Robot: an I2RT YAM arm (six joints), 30 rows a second.
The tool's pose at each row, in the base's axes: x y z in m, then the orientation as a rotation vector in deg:
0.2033 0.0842 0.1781 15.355 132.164 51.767
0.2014 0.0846 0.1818 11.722 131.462 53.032
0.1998 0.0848 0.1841 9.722 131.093 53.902
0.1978 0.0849 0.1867 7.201 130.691 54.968
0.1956 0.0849 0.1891 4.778 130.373 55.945
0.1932 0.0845 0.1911 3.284 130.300 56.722
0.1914 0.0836 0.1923 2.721 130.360 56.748
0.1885 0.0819 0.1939 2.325 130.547 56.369
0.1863 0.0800 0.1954 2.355 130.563 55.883
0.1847 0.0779 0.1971 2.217 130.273 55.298
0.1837 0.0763 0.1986 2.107 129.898 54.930
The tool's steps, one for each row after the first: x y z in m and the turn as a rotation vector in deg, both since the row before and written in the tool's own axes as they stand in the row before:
-0.0002 0.0028 -0.0031 -1.957 0.508 -2.213
0.0001 0.0018 -0.0021 -1.184 0.384 -1.144
0.0002 0.0021 -0.0026 -1.451 0.565 -1.427
0.0004 0.0019 -0.0026 -1.341 0.625 -1.359
0.0007 0.0015 -0.0027 -0.902 0.562 -0.735
0.0005 0.0005 -0.0022 -0.138 0.214 -0.351
0.0009 0.0005 -0.0036 0.207 0.164 -0.354
0.0004 0.0001 -0.0032 0.332 -0.133 -0.153
-0.0002 -0.0001 -0.0031 0.266 -0.384 -0.381
-0.0005 0.0000 -0.0024 0.106 -0.405 -0.305

